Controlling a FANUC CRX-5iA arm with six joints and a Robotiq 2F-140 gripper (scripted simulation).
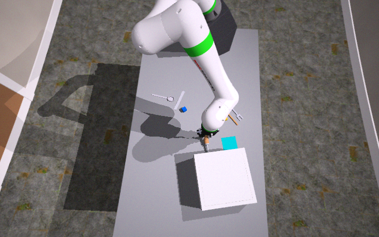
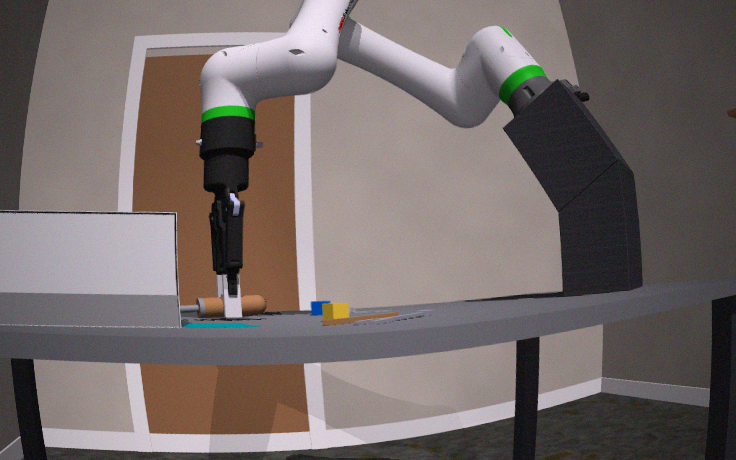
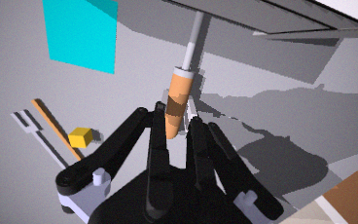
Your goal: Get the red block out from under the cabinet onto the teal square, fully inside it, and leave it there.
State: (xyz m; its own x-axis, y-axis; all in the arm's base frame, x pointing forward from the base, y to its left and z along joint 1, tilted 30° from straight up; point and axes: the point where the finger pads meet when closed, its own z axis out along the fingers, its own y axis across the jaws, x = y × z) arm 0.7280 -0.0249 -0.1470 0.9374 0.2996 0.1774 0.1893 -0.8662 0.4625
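My gripper is now 140 mm past the yellow block, 130 mm to the right of it and 30 mm above it. Also, from my hand: orange stick 170 mm behind, 150 mm to the left, 30 mm below; then long grey hook tool 120 mm ahead, 60 mm to the left, 20 mm below; then teal square 160 mm to the left, 40 mm below, 30 mm ahead.
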